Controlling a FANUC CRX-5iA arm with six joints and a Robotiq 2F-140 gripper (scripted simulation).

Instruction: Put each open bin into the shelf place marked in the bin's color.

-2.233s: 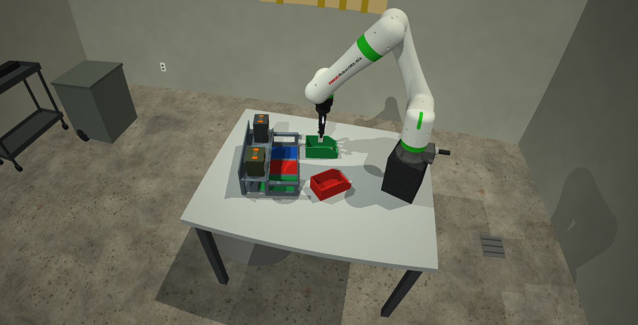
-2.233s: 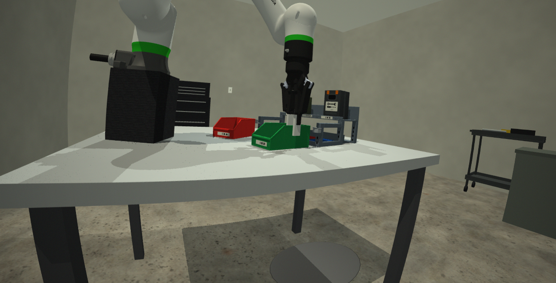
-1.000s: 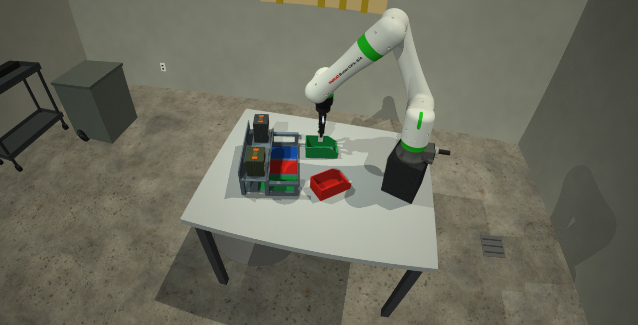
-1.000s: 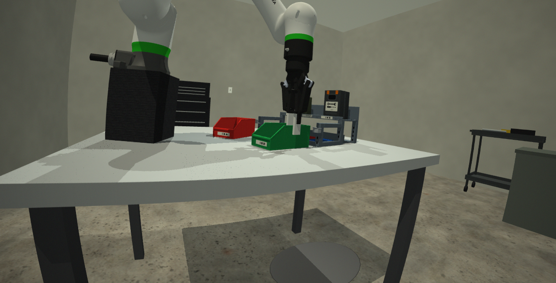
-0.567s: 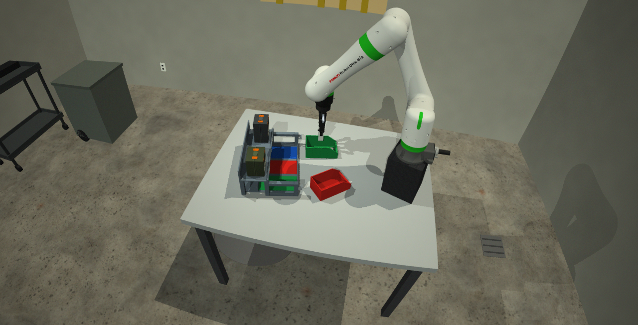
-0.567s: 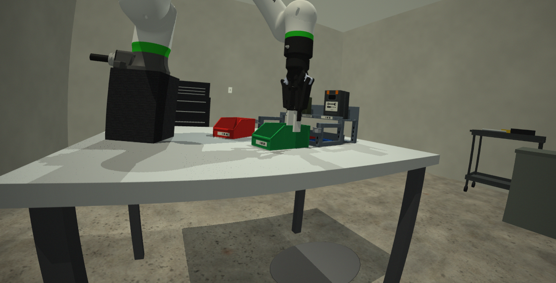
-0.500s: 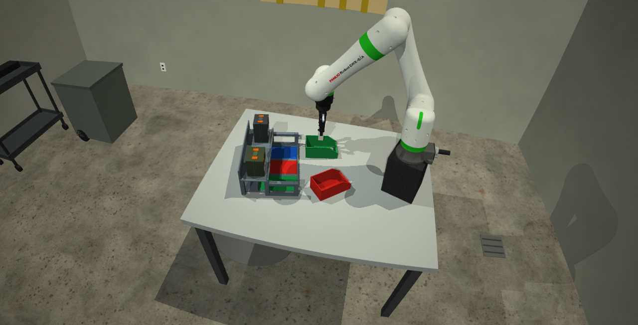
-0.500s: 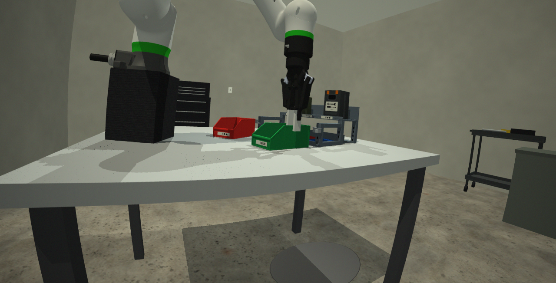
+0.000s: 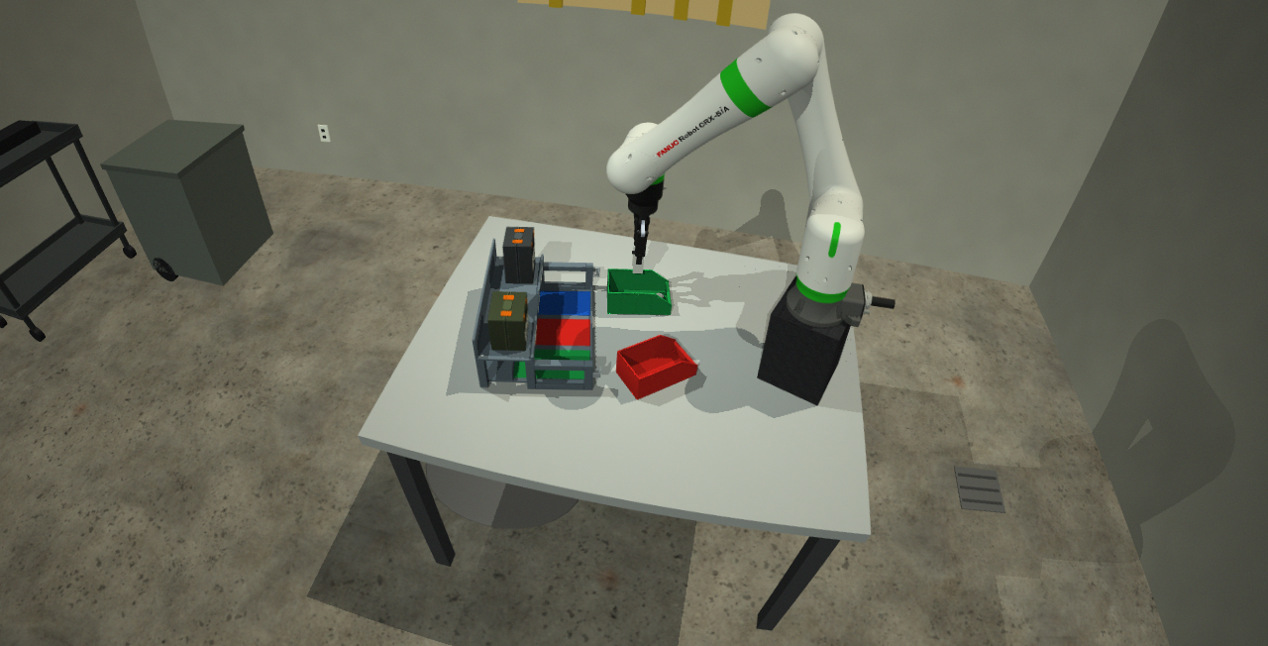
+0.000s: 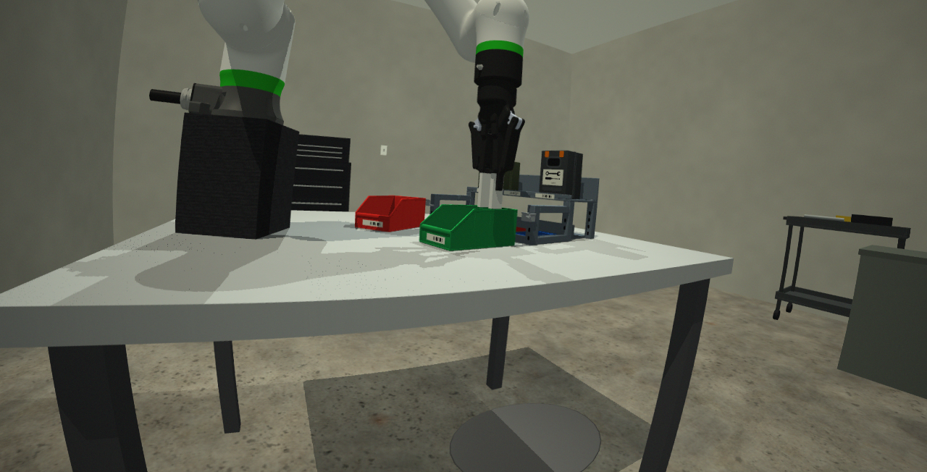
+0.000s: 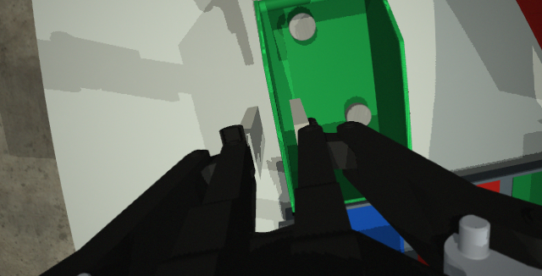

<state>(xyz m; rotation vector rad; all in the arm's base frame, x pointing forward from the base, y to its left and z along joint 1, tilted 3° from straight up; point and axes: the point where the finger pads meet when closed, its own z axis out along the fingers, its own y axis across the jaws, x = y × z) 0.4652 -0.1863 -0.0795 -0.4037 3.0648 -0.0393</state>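
My hand is 290 mm to the right of the red bin, 110 mm past it and 70 mm above it. From my hand the other things lie so: green bin (70 mm below, 50 mm to the left, 20 mm behind).
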